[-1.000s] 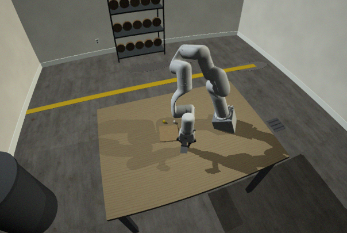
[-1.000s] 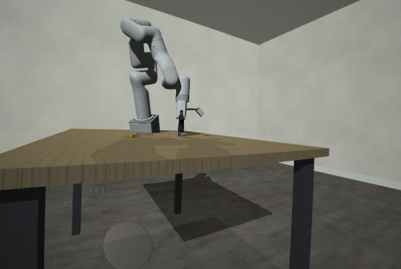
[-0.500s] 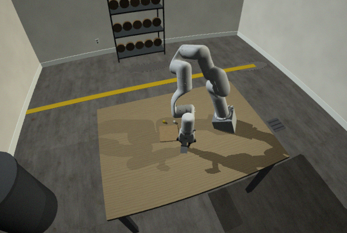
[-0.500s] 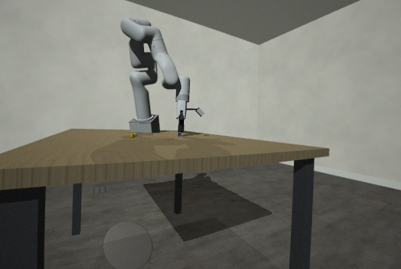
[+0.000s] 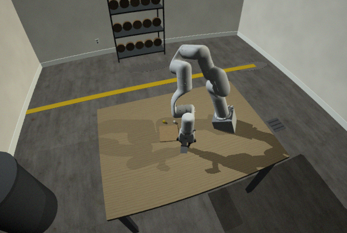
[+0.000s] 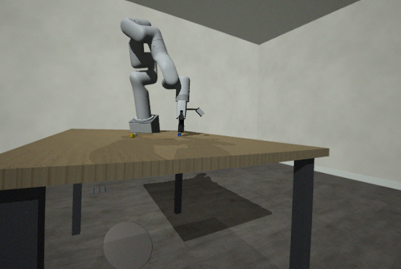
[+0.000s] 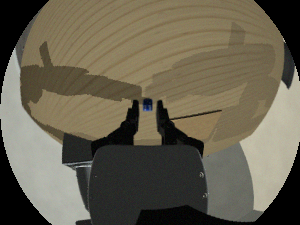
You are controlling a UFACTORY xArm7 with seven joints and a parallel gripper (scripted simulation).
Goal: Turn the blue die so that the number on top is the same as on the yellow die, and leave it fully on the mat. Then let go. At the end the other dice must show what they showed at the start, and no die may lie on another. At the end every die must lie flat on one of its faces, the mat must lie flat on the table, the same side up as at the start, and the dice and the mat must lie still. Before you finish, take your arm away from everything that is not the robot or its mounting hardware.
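My hand is 30 mm above the blue die and 10 mm to the left of it. From my hand the other things lie so: yellow die: 280 mm to the right, 40 mm ahead, 30 mm below; then white die: 240 mm to the right, 30 mm below, 30 mm behind; then tan mat: 160 mm to the right, 50 mm ahead, 40 mm below.
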